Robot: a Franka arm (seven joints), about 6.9 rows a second.
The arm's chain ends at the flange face. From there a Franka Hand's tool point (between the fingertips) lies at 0.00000 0.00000 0.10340 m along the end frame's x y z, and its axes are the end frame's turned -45 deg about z.
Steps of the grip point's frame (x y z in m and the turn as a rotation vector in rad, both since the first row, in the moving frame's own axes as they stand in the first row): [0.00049 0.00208 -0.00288 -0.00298 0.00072 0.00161]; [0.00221 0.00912 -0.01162 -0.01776 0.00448 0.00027]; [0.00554 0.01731 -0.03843 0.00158 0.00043 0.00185]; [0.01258 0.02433 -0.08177 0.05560 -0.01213 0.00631]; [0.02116 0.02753 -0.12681 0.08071 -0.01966 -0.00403]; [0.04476 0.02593 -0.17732 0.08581 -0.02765 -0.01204]
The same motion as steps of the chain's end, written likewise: [0.00155 0.00096 -0.00288 -0.00160 0.00262 0.00161]; [0.00639 0.00391 -0.01160 -0.00939 0.01573 0.00027]; [0.01624 0.00847 -0.03843 0.00142 -0.00081 0.00185]; [0.03104 0.01150 -0.08160 0.03074 -0.04789 0.00631]; [0.04177 0.00895 -0.12645 0.04317 -0.07097 -0.00403]; [0.05830 -0.00912 -0.17690 0.04113 -0.08023 -0.01204]
